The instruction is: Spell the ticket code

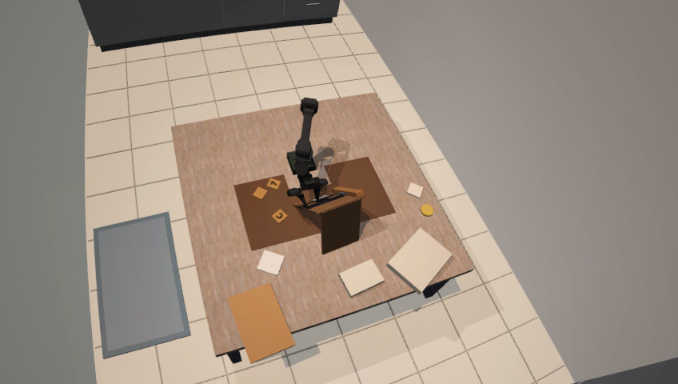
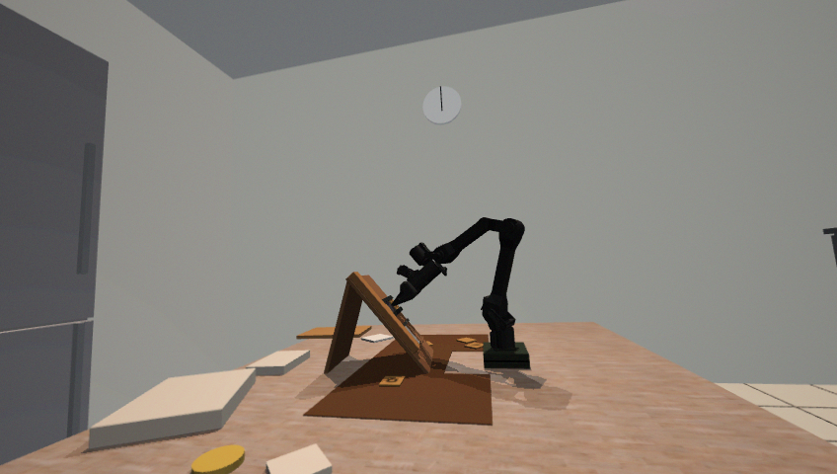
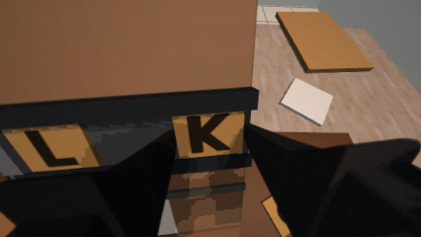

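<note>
My gripper tip is 60 mm past the white ticket, 90 mm to the right of it and 90 mm above it. From my gripper tip the other things lie so: c tile 90 mm behind, 120 mm to the right, 170 mm below; then cream slab 370 mm ahead, 90 mm to the left, 160 mm below; then orange panel 350 mm ahead, 410 mm to the right, 160 mm below.
</note>
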